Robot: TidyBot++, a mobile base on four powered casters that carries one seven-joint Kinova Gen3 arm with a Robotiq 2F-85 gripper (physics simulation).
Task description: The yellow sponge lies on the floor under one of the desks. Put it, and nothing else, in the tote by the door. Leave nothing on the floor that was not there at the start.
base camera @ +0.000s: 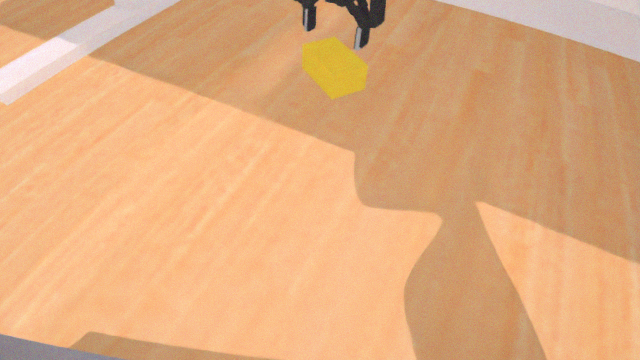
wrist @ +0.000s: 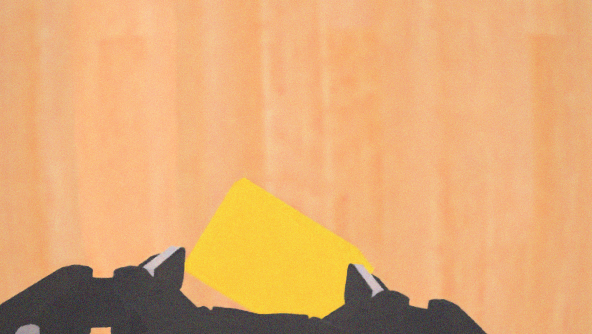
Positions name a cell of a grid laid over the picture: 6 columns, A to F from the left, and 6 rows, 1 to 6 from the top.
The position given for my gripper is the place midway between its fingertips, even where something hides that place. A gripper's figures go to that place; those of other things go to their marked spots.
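There's a yellow sponge (wrist: C5) that's 18 cm from the lens, and my gripper (wrist: C5) is 16 cm from the lens.
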